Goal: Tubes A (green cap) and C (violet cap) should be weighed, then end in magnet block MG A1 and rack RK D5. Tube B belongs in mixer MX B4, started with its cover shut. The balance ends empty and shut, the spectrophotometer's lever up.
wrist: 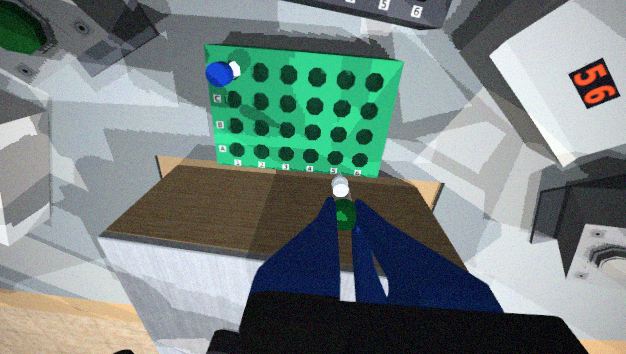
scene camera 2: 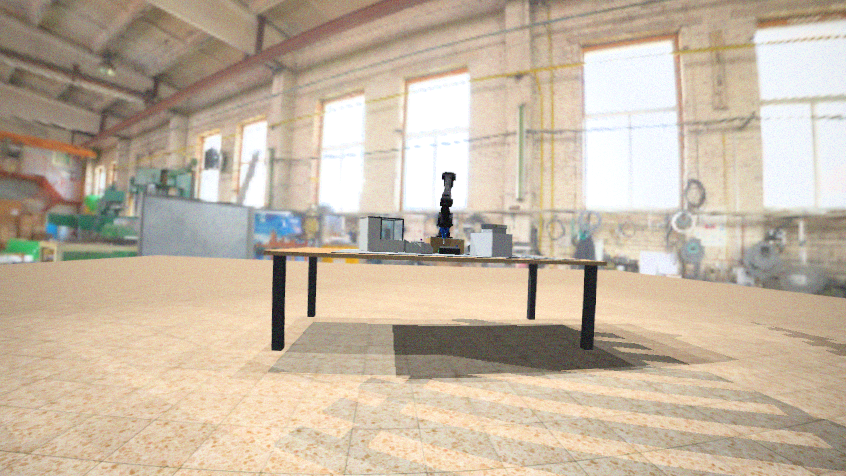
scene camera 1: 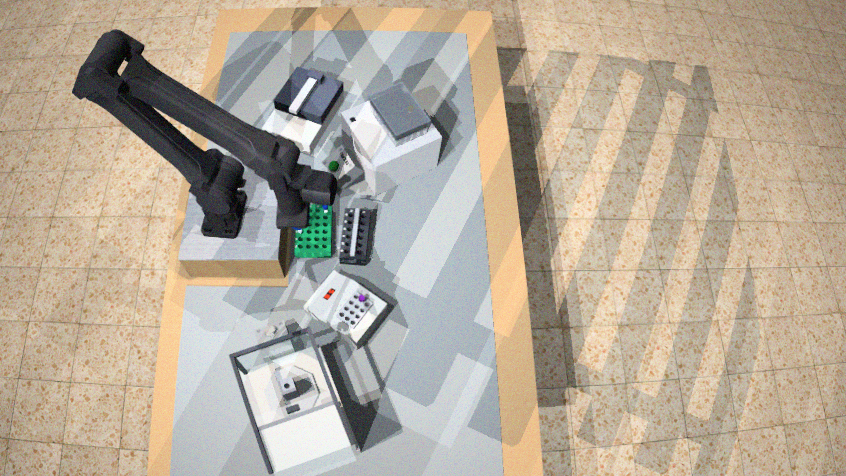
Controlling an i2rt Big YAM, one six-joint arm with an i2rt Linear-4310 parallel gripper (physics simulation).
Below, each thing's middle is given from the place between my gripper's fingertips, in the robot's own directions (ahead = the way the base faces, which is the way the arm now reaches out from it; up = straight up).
Now: hand 5 cm short of the glass-box balance (scene camera 1: pixel 290 368), 42 cm to the left of it and 2 cm below it. Round my hand: lidded box (scene camera 1: pixel 393 139) 18 cm ahead, 28 cm to the left; box with green START button (scene camera 1: pixel 342 163) 8 cm ahead, 20 cm to the left, 5 cm below.
